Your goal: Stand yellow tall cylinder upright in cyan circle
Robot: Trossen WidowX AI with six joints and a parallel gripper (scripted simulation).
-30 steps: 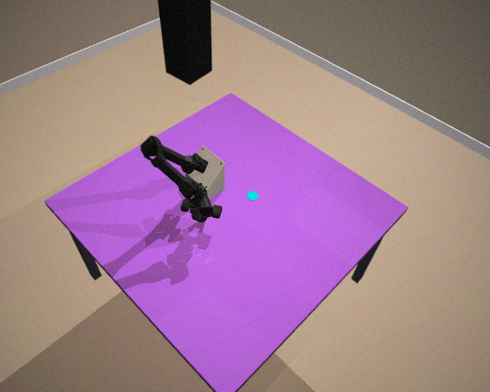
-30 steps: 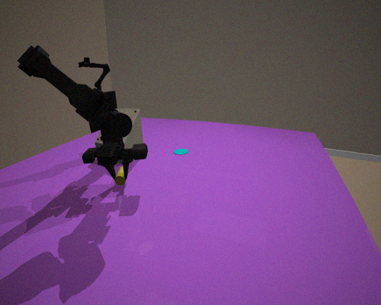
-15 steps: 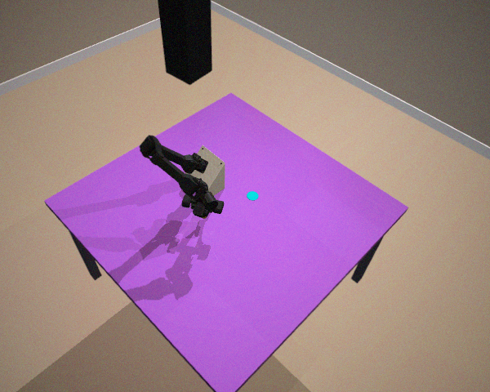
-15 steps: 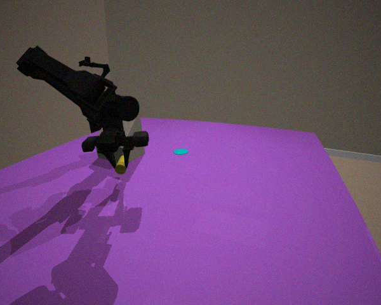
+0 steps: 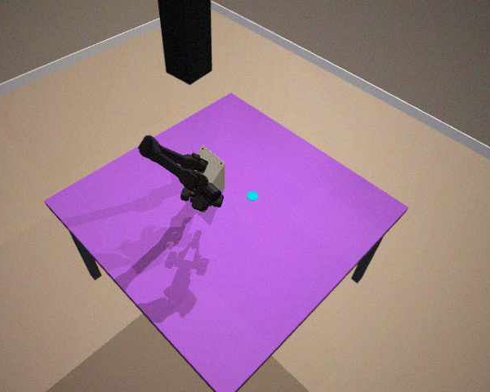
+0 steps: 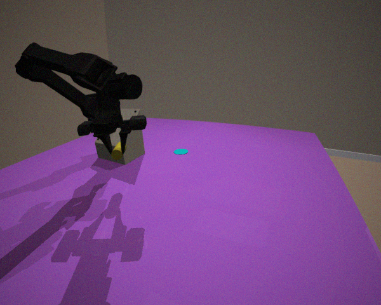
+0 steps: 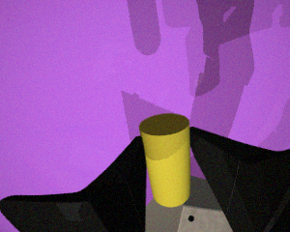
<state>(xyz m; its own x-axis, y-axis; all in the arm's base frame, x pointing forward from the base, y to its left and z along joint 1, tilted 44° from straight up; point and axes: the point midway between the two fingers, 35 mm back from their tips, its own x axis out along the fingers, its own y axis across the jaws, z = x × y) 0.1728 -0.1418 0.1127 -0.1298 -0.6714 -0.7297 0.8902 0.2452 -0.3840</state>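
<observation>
The yellow tall cylinder lies 1 cm behind my gripper tip and 2 cm to the left of it. The rest, counted from my gripper tip: cyan circle 8 cm ahead, 28 cm to the left, 10 cm below.
</observation>
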